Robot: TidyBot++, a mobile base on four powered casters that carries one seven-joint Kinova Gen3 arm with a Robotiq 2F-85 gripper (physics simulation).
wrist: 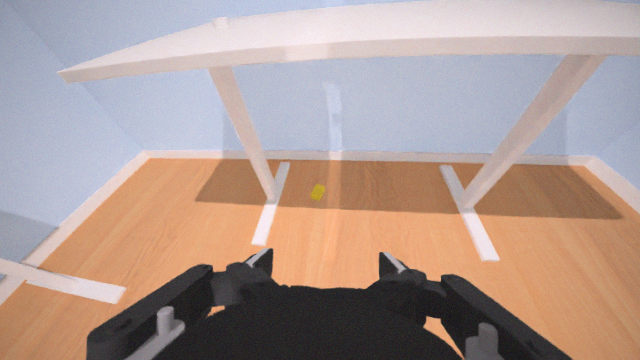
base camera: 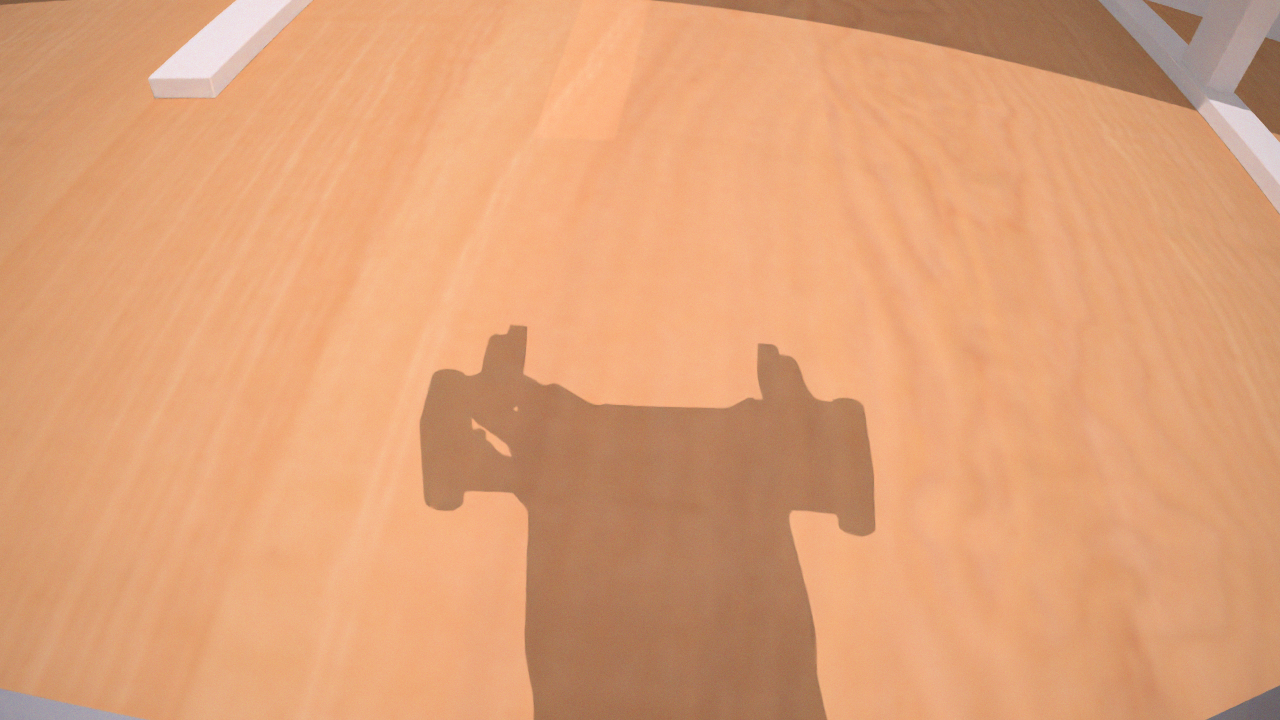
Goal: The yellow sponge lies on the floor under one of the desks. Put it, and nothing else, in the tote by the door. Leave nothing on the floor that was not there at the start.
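Places are measured from the arm's base along level axes (x up, y left, z back), in millimetres.
Pixels of known places: gripper, fingertip midpoint: (wrist: pixel 325 262).
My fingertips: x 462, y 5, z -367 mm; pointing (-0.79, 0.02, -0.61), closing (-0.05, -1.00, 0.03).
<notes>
For each thing: its top centre in the pictures, then the offset to it from my fingertips. "pt": a spot on its surface instead.
- yellow sponge at its top centre: (wrist: pixel 317 190) dz -741, dx -813, dy +96 mm
- right foot at a spot on its surface: (base camera: pixel 1248 138) pt dz -444, dx -833, dy -792 mm
- white foot at a spot on its surface: (wrist: pixel 95 290) pt dz -101, dx -833, dy +1297 mm
The yellow sponge (wrist: pixel 317 192) lies on the floor under the white desk (wrist: pixel 350 47), in the desk's shadow, a little right of the left desk leg in the wrist view. It does not show in the base camera view. My gripper (wrist: pixel 325 262) is open, with no object between its fingers. It is in front of the desk, well short of the sponge. The gripper's shadow, with two spread fingers, falls on the floor in the base camera view. The tote does not show in either view.
The desk's left foot (base camera: pixel 192 76) (wrist: pixel 265 222) and right foot (base camera: pixel 1248 138) (wrist: pixel 480 232) stand either side of the sponge. Another white foot (wrist: pixel 95 290) lies at the lower left of the wrist view. A blue wall (wrist: pixel 400 105) with a white skirting board stands behind the desk.
</notes>
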